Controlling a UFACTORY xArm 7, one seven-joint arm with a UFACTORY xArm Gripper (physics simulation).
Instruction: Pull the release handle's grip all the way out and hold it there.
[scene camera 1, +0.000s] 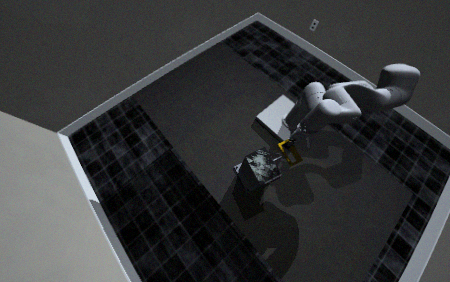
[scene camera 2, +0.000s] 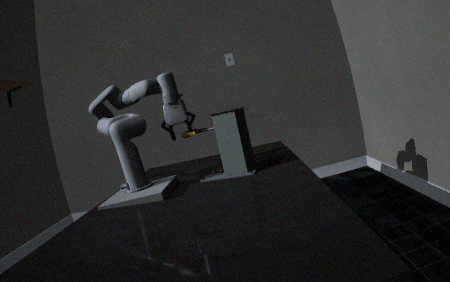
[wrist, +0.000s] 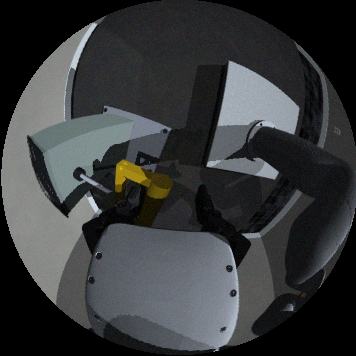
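The release handle's yellow grip (scene camera 1: 292, 157) (scene camera 2: 188, 134) (wrist: 159, 186) is a squared loop standing out from the pale green block (scene camera 1: 261, 167) (scene camera 2: 229, 142) (wrist: 90, 142). A bare stretch of its thin metal rod (scene camera 2: 207, 129) (wrist: 95, 184) shows between block and grip. My gripper (scene camera 2: 181, 135) (wrist: 170, 189) is open and points down over the grip. In the wrist view one finger is inside the loop, beside the outer bar. The other finger is on the outer side with a visible gap to the bar. In scene camera 1 the arm mostly hides the fingers.
The block stands on a flat plate (wrist: 145, 121) on the dark table (scene camera 2: 250, 225). The arm's pale base slab (scene camera 1: 275, 112) (scene camera 2: 150, 194) (wrist: 250, 95) is on the far side of the grip from the block. The arm reaches over from that slab.
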